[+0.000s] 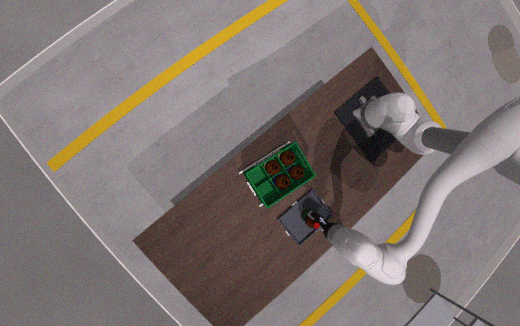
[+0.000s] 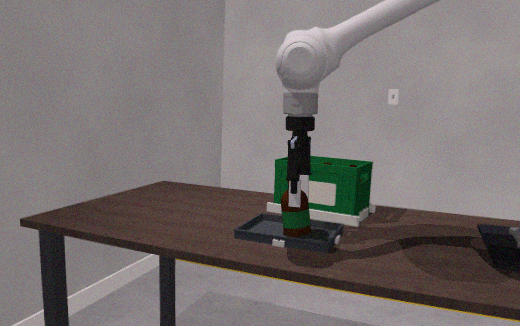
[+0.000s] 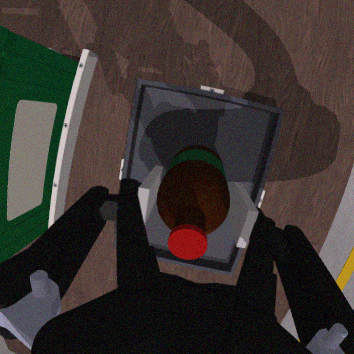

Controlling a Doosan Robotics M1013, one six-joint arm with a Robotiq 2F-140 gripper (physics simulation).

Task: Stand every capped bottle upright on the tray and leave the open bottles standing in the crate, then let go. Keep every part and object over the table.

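Where they show: gripper, fingertip midpoint: [image 1: 314, 218] [image 2: 298, 203] [image 3: 195, 187]; arm's base, link origin: [image 1: 370, 116].
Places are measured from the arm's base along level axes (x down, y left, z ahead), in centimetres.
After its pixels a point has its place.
Note:
A brown bottle with a green label and red cap [image 1: 310, 220] {y 19.2, x -10.5, z 66.6 cm} [image 2: 296, 220] {y 24.7, x -3.7, z 63.2 cm} [image 3: 193, 195] {y 21.1, x -11.1, z 63.6 cm} stands about upright within the dark grey tray [image 1: 295, 220] {y 19.0, x 1.2, z 71.3 cm} [image 2: 260, 241] {y 30.6, x 1.5, z 70.7 cm} [image 3: 245, 130] {y 26.3, x 1.3, z 56.9 cm}. Its base is at or just above the tray floor; exact contact is hard to tell. My gripper [image 1: 313, 218] {y 21.3, x -7.5, z 64.0 cm} [image 2: 295, 194] {y 21.3, x -7.5, z 64.0 cm} [image 3: 195, 187] {y 21.3, x -7.5, z 64.0 cm} points down, shut on this bottle's upper body from both sides. The green crate [image 1: 270, 204] {y -0.9, x -15.4, z 77.7 cm} [image 2: 347, 195] {y 1.8, x -7.1, z 55.1 cm} [image 3: 35, 75] {y 1.6, x -8.3, z 56.1 cm} holds several brown bottles with dark, uncapped-looking mouths, including one bottle [image 1: 287, 157] {y -12.7, x -12.3, z 57.9 cm} and another [image 1: 282, 181] {y -5.1, x -12.1, z 66.6 cm}. Their lower parts are hidden.
The crate stands close beside the tray, with a white rail [image 2: 320, 214] {y 2.1, x -0.2, z 63.1 cm} [image 3: 65, 125] {y 1.8, x -1.2, z 61.8 cm} along its tray side. Two crate compartments at the end far from the robot base hold no bottle. The arm's black base plate [image 1: 372, 150] {y 16.1, x -0.1, z 11.3 cm} is on the table's other end. The tray lies near a long table edge.

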